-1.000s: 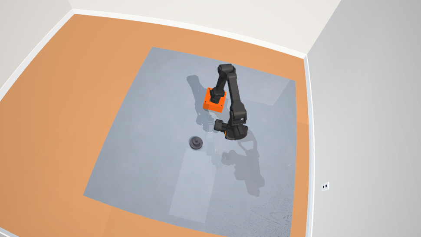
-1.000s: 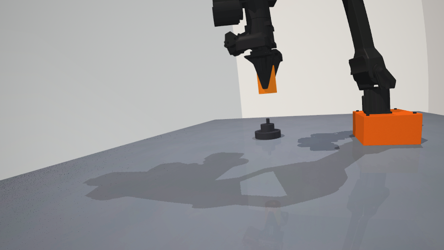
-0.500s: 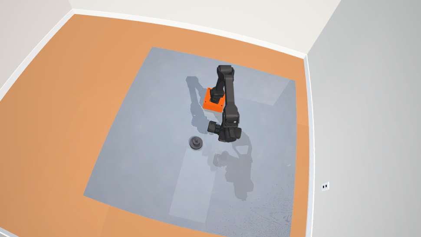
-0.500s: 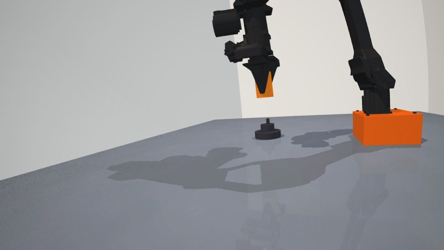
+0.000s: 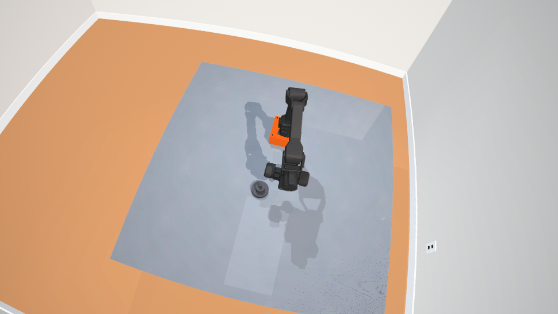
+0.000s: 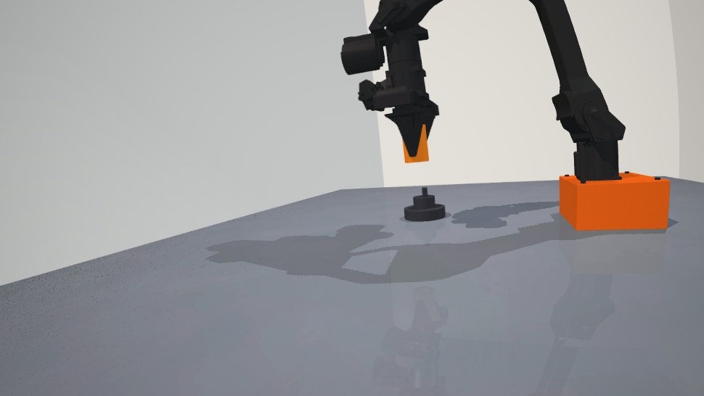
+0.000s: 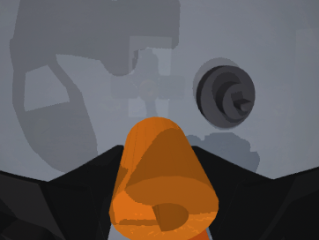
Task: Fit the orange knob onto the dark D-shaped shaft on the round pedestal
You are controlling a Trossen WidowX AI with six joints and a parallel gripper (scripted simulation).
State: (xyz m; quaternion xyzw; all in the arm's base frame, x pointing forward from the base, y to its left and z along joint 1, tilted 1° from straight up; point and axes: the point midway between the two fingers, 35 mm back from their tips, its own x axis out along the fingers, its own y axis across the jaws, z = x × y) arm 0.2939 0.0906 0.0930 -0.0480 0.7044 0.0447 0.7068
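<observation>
Now: the round dark pedestal 30 mm ahead of my gripper tip, 100 mm to the right of it and 90 mm below it. Round my gripper tip: orange knob: 20 mm above.
</observation>
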